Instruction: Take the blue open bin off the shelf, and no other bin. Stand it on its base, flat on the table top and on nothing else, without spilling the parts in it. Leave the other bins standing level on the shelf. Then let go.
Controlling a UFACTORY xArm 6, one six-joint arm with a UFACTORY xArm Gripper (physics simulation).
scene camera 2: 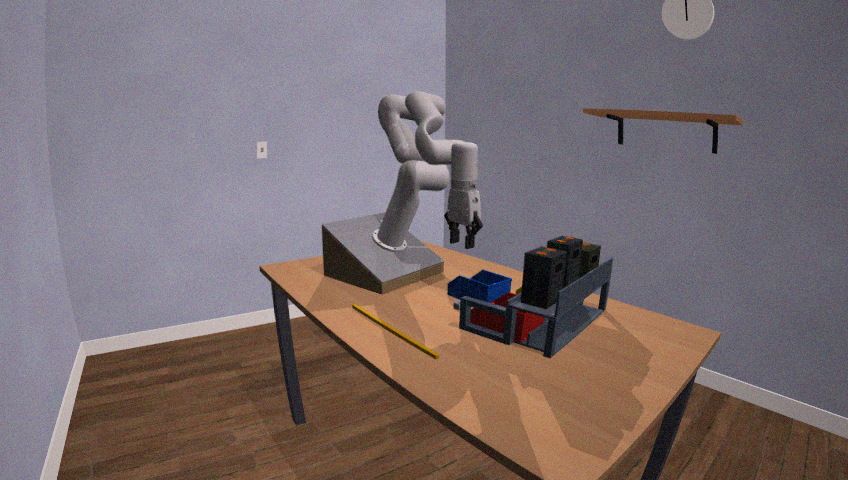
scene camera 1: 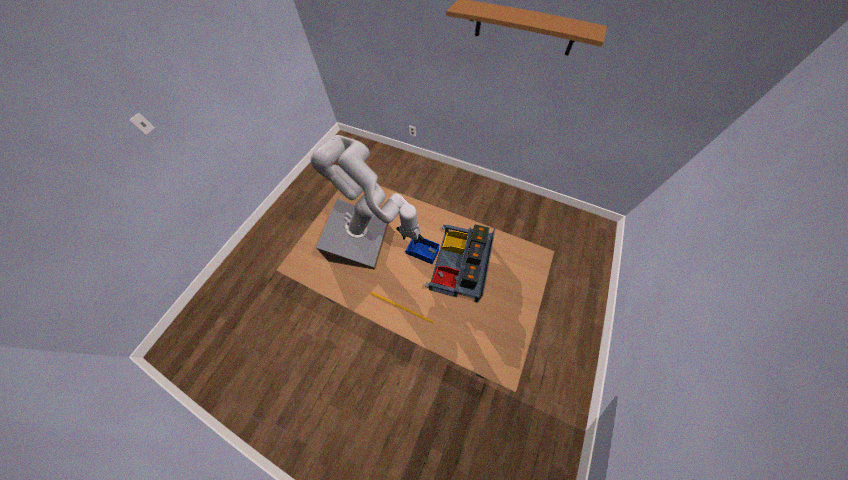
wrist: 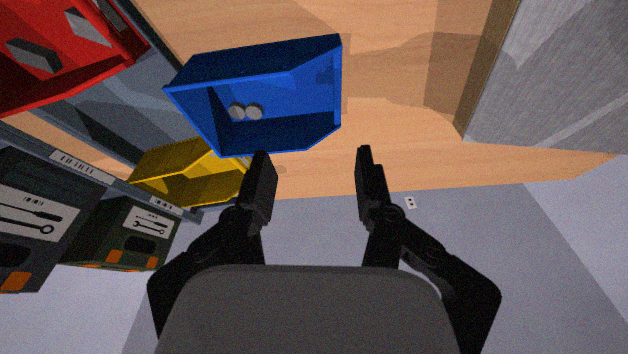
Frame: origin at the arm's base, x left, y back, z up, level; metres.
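Seen in the pictures: gripper, between the fingertips: (scene camera 2: 461,245) (scene camera 1: 410,239) (wrist: 313,161); arm's base, origin of its link: (scene camera 2: 388,241) (scene camera 1: 356,228).
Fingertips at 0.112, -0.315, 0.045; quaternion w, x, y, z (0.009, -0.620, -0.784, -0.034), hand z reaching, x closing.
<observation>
Pixels of each thing's middle, then the offset from my fingertips to it, as dx, dy, dz. Level surfaces: height alone.
- blue open bin, middle of its body: (wrist: 271,102) (scene camera 2: 479,287) (scene camera 1: 422,249) +0.040, -0.044, -0.121
- table top, height of its surface: dz -0.158
- red bin, middle of its body: (scene camera 2: 506,313) (scene camera 1: 449,279) -0.016, -0.272, -0.115
- yellow bin, middle of its body: (wrist: 197,173) (scene camera 1: 458,242) +0.196, -0.188, -0.115
- yellow strip, middle of its body: (scene camera 2: 390,328) (scene camera 1: 401,307) -0.284, -0.157, -0.154
The blue open bin (scene camera 1: 422,251) (scene camera 2: 490,291) (wrist: 300,95) stands upright on the table top (scene camera 1: 493,333) (scene camera 2: 505,416), between the robot's base and the shelf (scene camera 1: 450,259) (scene camera 2: 586,288) (wrist: 145,95). It looks level, close to the shelf's front edge; whether they touch I cannot tell. Two grey round parts (wrist: 253,111) lie in it. My gripper (scene camera 1: 412,238) (scene camera 2: 462,243) (wrist: 313,161) is open and empty, above and apart from the bin. The red bin (scene camera 1: 443,278) (scene camera 2: 487,318) (wrist: 30,25) and yellow bin (scene camera 1: 455,239) (wrist: 215,185) sit on the shelf and look level; the yellow one is mostly hidden in scene camera 2.
Several dark cases (scene camera 1: 474,252) (scene camera 2: 542,276) (wrist: 120,235) with orange marks stand on the shelf's raised rear part. A yellow strip (scene camera 1: 401,307) (scene camera 2: 395,331) lies on the table. The grey sloped robot base (scene camera 1: 365,252) (scene camera 2: 392,261) (wrist: 560,75) stands on the bin's other side.
</observation>
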